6 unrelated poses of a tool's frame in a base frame.
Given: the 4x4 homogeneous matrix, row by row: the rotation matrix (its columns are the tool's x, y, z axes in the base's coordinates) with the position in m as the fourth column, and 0 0 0 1 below. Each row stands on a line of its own.
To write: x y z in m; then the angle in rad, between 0 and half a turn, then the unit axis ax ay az. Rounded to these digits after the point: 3 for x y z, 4 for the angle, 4 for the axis.
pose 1, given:
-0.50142 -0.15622 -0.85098 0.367
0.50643 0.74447 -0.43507 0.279
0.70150 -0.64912 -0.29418 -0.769
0 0 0 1
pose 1, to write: 0.367 0.279 -0.769 2.1242 -0.1258 -0.9124 0.3895
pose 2, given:
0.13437 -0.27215 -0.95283 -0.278
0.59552 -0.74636 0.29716 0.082
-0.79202 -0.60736 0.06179 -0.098
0 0 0 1
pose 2, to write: -0.278 0.082 -0.098 2.4577 -0.7158 -0.1273 0.6866
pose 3, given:
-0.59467 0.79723 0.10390 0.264
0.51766 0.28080 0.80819 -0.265
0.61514 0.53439 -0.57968 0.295
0 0 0 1
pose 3, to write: 0.264 -0.265 0.295 2.8139 -0.4253 -0.7941 -0.4342
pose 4, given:
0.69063 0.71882 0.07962 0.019
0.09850 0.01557 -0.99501 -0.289
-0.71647 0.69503 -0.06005 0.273
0 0 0 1
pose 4, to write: 0.019 -0.289 0.273 1.7487 0.8586 0.4044 -0.3151
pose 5, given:
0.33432 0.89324 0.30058 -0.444
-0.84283 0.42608 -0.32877 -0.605
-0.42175 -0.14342 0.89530 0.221
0 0 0 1
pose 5, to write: -0.444 -0.605 0.221 1.2368 0.0981 0.3823 -0.9188
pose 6, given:
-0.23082 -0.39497 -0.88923 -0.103
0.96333 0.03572 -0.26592 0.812
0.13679 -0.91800 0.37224 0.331
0 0 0 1
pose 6, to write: -0.103 0.812 0.331 1.9948 -0.3577 -0.5629 0.7451
